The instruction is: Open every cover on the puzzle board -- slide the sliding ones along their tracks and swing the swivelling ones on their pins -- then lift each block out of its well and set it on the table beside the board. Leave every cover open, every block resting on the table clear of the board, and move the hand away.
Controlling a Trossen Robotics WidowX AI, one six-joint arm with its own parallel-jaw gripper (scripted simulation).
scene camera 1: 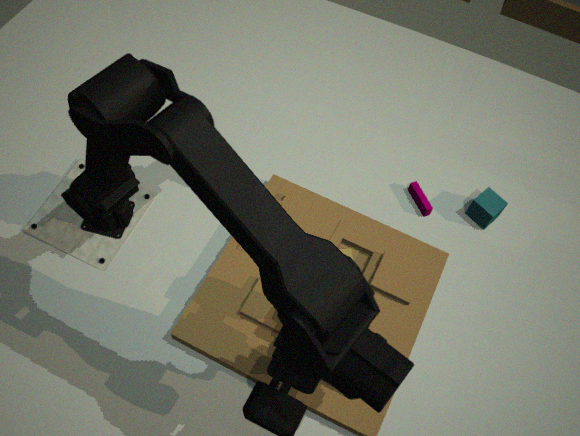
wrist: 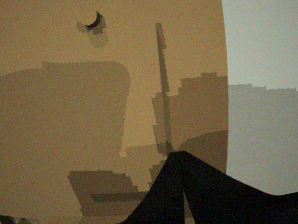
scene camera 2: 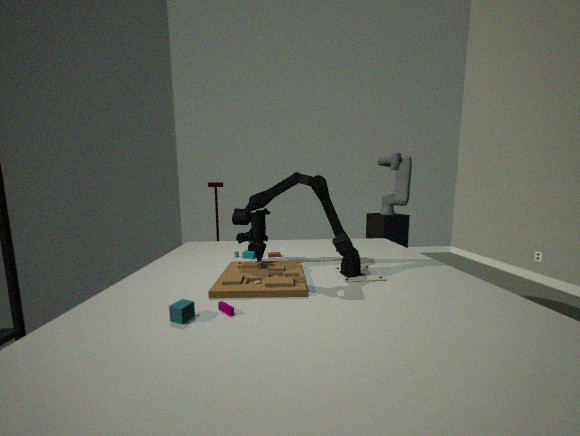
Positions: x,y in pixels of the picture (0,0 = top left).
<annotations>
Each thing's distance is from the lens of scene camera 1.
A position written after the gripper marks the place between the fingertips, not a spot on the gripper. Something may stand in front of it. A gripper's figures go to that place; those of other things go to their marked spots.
gripper (scene camera 1: 297,372): 71 cm
teal cube (scene camera 1: 485,208): 87 cm
tan puzzle board (scene camera 1: 212,325): 73 cm
The marked spots on the teal cube and the tan puzzle board are 45 cm apart.
</annotations>
